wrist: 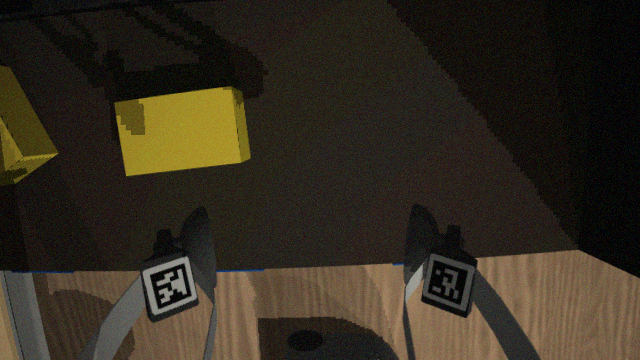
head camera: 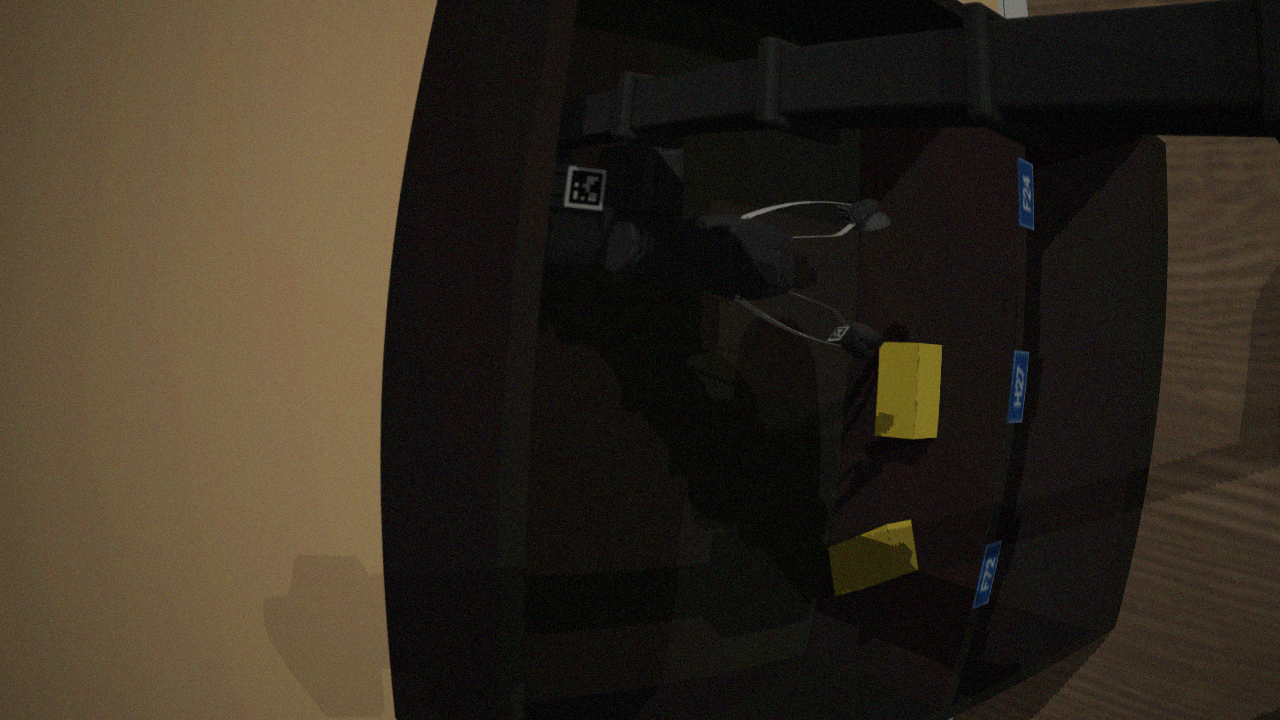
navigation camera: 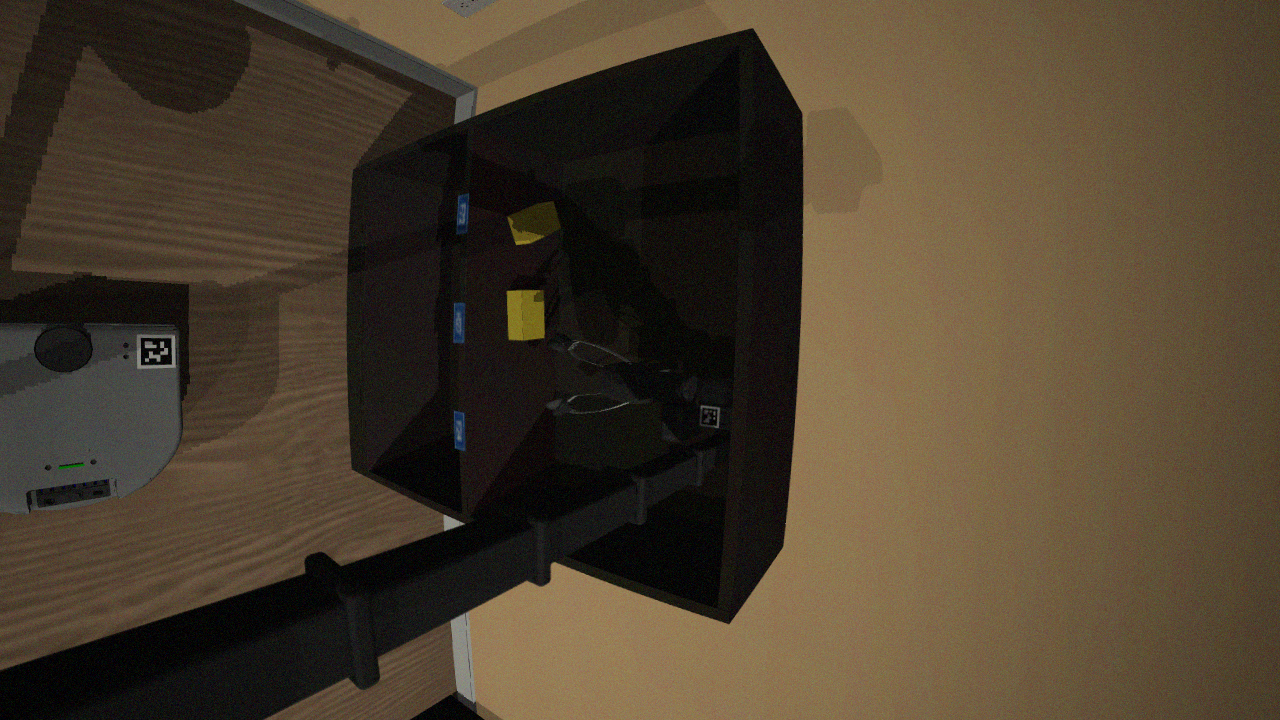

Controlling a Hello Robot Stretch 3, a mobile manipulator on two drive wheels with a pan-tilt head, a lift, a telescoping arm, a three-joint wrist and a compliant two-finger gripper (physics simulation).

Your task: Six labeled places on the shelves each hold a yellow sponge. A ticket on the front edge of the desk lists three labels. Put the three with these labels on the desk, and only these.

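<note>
My gripper is open and empty. Its fingers point toward the labeled edge of the dark shelf, between the heights of labels F24 and H27 in the head view. A yellow sponge lies by H27, close to one fingertip in the head view; in the wrist view it is ahead and left of the fingers. A second, tilted yellow sponge lies by label F72. No sponge shows by F24. The desk and ticket do not show.
The dark shelf unit stands against the tan wall. My arm reaches across one side of it. My base stands on the wooden floor in front. Shadows darken the shelf interior.
</note>
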